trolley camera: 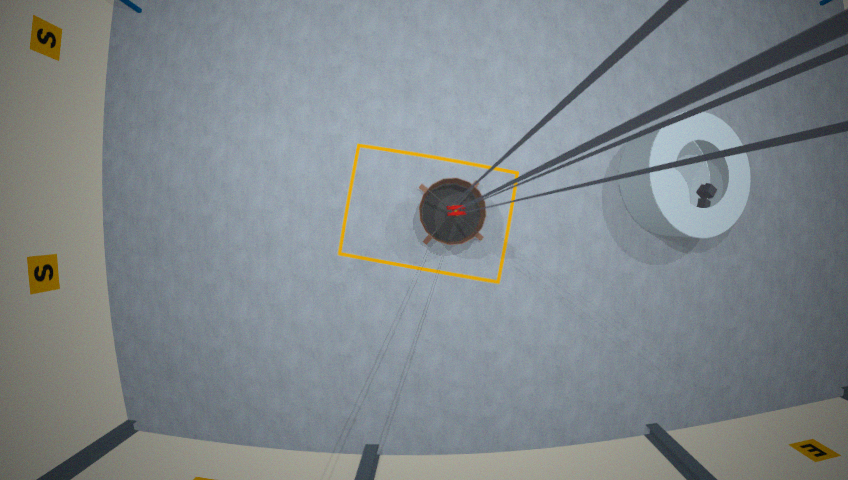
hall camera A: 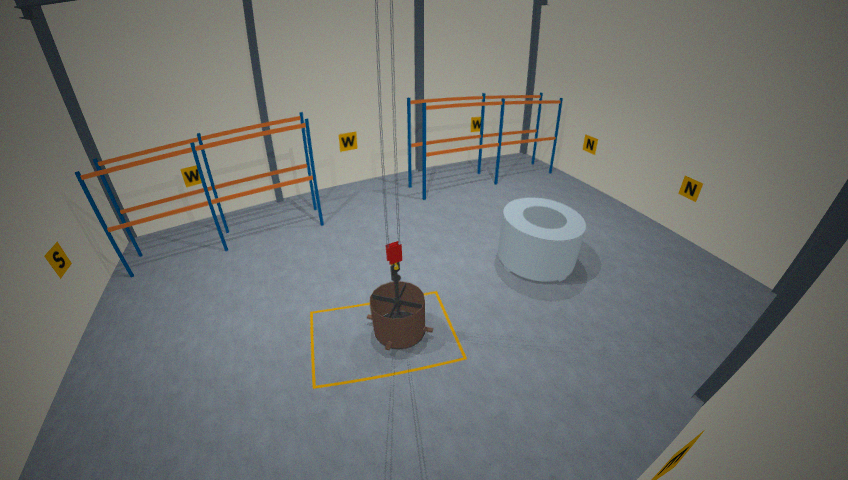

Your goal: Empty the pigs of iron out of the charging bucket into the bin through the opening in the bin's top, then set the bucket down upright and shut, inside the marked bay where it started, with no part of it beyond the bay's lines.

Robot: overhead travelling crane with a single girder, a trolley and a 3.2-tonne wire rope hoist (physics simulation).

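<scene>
The brown charging bucket (hall camera A: 399,330) (trolley camera: 437,223) stands upright, at or very close to the floor, towards the right of the yellow-lined bay (hall camera A: 313,350) (trolley camera: 348,199). In the trolley view its shell and lugs show inside the lines. Its underside is hidden, and its dark inside shows no clear pigs. My hook (hall camera A: 395,273) is on the bucket's central rod, under the red block; from above the block (trolley camera: 455,210) hides the hook. The pale round bin (hall camera A: 538,255) (trolley camera: 702,227) stands apart to the right. Dark pigs of iron (trolley camera: 706,191) show through its top opening.
Two blue and orange racks (hall camera A: 209,202) (hall camera A: 499,142) stand along the W wall, one on each side of the ropes. A grey column (hall camera A: 767,315) stands at the right wall. The hoist ropes (trolley camera: 595,71) run to the upper right in the trolley view.
</scene>
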